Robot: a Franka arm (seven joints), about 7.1 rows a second.
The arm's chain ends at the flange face. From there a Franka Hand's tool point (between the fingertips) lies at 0.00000 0.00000 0.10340 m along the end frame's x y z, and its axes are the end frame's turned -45 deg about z.
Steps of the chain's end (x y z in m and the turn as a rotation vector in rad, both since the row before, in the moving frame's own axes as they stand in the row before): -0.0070 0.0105 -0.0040 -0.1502 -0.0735 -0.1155; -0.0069 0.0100 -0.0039 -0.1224 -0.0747 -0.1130; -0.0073 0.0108 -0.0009 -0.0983 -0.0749 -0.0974; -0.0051 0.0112 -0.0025 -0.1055 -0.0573 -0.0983
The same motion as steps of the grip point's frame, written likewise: -0.0283 0.0090 -0.0054 -0.0542 -0.1582 -0.1155; -0.0261 0.0065 -0.0050 -0.0337 -0.1394 -0.1130; -0.0253 0.0048 -0.0017 -0.0165 -0.1225 -0.0974; -0.0232 0.0084 -0.0032 -0.0341 -0.1151 -0.0983
